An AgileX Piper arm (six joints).
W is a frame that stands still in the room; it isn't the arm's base.
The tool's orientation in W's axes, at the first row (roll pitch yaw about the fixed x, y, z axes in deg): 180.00, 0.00, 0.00
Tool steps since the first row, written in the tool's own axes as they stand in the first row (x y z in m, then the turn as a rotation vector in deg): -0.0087, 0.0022, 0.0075, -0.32, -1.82, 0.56; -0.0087, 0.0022, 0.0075, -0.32, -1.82, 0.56; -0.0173, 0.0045, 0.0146, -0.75, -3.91, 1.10; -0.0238, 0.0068, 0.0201, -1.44, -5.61, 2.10; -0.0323, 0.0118, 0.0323, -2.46, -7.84, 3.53; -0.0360, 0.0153, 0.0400, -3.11, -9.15, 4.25
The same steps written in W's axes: -0.0087, -0.0022, -0.0075, -0.32, 1.82, -0.56; -0.0087, -0.0022, -0.0075, -0.32, 1.82, -0.56; -0.0173, -0.0045, -0.0146, -0.75, 3.91, -1.10; -0.0238, -0.0068, -0.0201, -1.44, 5.61, -2.10; -0.0323, -0.0118, -0.0323, -2.46, 7.84, -3.53; -0.0360, -0.0153, -0.0400, -3.11, 9.15, -4.25
